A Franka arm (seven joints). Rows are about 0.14 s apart.
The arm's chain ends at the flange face. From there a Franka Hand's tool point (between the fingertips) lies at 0.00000 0.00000 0.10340 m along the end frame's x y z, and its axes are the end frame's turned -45 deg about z.
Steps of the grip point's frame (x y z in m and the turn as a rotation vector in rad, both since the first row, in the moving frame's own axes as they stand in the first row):
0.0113 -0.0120 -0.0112 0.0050 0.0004 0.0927
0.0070 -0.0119 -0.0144 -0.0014 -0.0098 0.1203
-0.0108 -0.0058 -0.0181 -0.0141 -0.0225 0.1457
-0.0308 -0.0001 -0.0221 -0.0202 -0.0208 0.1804
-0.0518 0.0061 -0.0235 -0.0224 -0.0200 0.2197
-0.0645 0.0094 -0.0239 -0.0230 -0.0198 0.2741
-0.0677 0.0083 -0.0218 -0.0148 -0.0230 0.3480
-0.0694 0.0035 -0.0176 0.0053 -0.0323 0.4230
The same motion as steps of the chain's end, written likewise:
-0.0002 -0.0161 -0.0112 0.0038 -0.0033 0.0927
-0.0028 -0.0141 -0.0144 -0.0079 -0.0059 0.1203
-0.0109 0.0009 -0.0181 -0.0259 -0.0059 0.1457
-0.0215 0.0187 -0.0221 -0.0290 -0.0004 0.1804
-0.0321 0.0378 -0.0235 -0.0300 0.0017 0.2197
-0.0388 0.0491 -0.0239 -0.0303 0.0023 0.2741
-0.0409 0.0511 -0.0218 -0.0267 -0.0058 0.3480
-0.0435 0.0502 -0.0175 -0.0191 -0.0266 0.4230

